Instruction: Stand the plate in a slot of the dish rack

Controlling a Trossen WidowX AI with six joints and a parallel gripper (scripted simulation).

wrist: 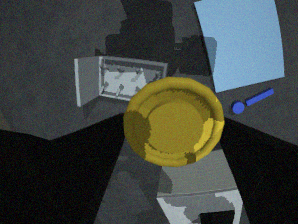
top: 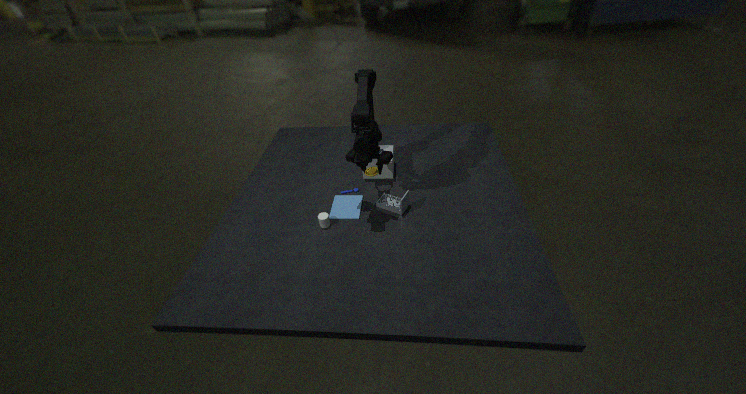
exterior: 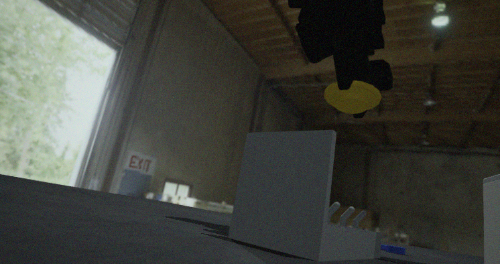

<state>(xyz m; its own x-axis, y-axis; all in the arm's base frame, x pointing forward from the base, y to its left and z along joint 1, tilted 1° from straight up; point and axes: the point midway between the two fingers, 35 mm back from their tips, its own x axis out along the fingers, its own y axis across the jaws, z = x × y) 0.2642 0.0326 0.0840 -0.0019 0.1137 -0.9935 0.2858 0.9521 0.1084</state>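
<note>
My gripper tip is 2 cm short of the white dish rack, 8 cm to the right of it and 13 cm above it. The rest, counted from my gripper tip: white cup 15 cm ahead, 20 cm to the right, 13 cm below; light blue mat 4 cm ahead, 12 cm to the right, 16 cm below; yellow plate 1 cm above.
</note>
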